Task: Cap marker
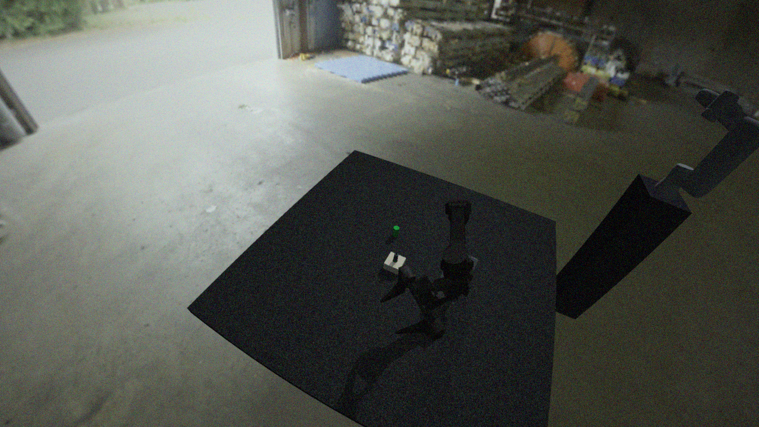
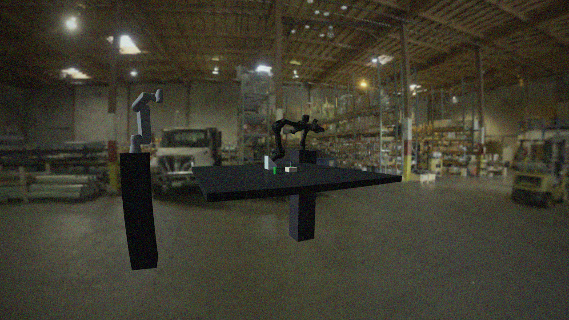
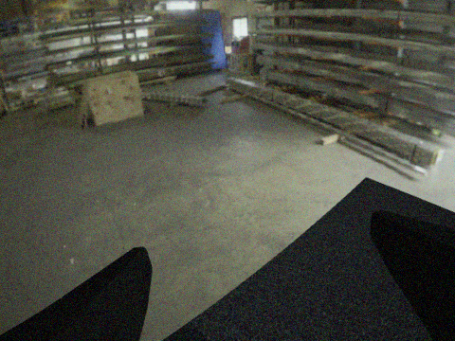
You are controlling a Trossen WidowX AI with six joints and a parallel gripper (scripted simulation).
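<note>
The green marker cap is 18 cm ahead of my gripper tip, 56 cm to the right of it and 32 cm below it.
</note>
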